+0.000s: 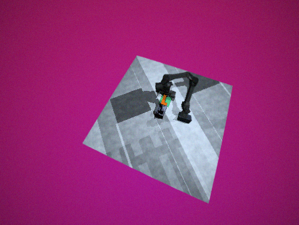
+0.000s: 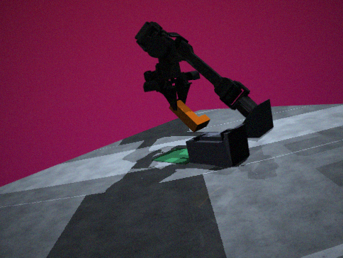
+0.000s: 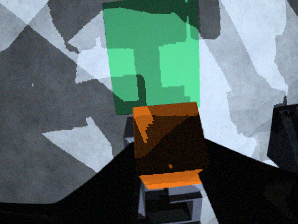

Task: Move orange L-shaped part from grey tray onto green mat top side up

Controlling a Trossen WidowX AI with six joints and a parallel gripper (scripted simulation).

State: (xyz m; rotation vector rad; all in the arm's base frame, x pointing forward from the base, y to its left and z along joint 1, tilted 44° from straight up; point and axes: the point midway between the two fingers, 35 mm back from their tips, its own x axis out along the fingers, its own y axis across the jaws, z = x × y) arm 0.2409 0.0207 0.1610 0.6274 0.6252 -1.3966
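My gripper tip is now 10 mm past the green mat, 40 mm to the left of it and 170 mm above it. From my gripper tip the other things lie so: orange L-shaped part (20 mm behind, 30 mm to the left, 30 mm below).
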